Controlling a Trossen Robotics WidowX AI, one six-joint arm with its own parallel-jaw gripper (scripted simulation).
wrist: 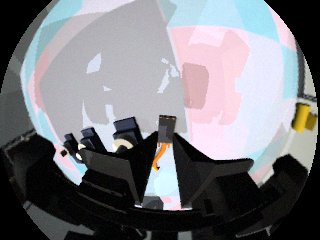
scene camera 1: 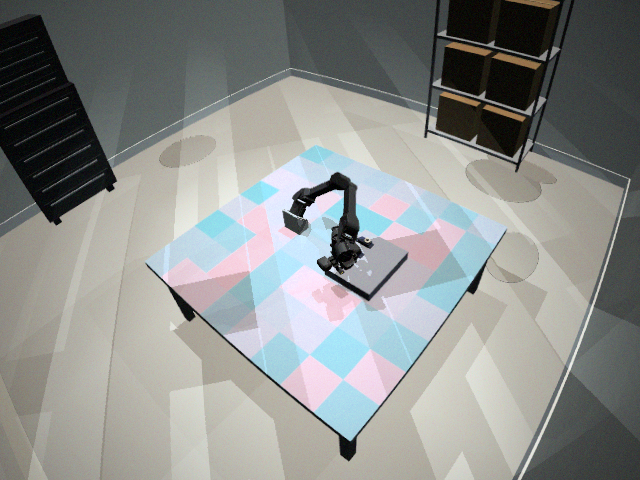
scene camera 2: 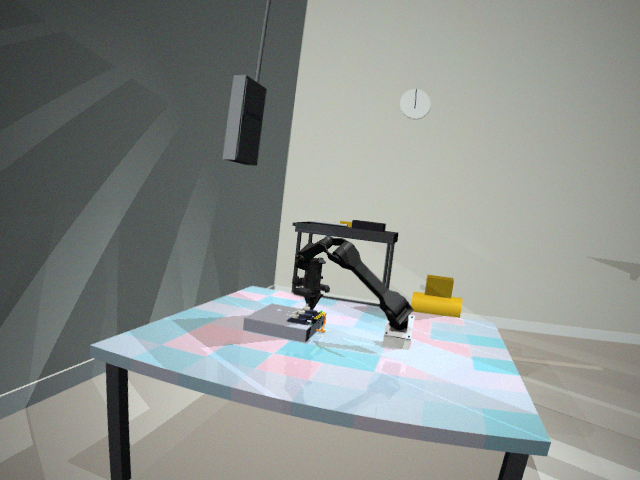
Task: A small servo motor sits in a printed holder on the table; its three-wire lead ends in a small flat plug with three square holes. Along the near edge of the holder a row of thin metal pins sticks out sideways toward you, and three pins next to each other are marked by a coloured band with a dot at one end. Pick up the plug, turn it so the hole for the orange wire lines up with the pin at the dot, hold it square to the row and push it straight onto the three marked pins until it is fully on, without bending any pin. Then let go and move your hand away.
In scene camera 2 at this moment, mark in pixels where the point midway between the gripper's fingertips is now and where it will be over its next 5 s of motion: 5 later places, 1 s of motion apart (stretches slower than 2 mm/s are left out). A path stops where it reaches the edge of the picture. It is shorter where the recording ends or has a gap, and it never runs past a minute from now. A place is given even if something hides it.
My gripper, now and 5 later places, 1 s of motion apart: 310, 310; 317, 297; 337, 302; 337, 314; 329, 313; 328, 304
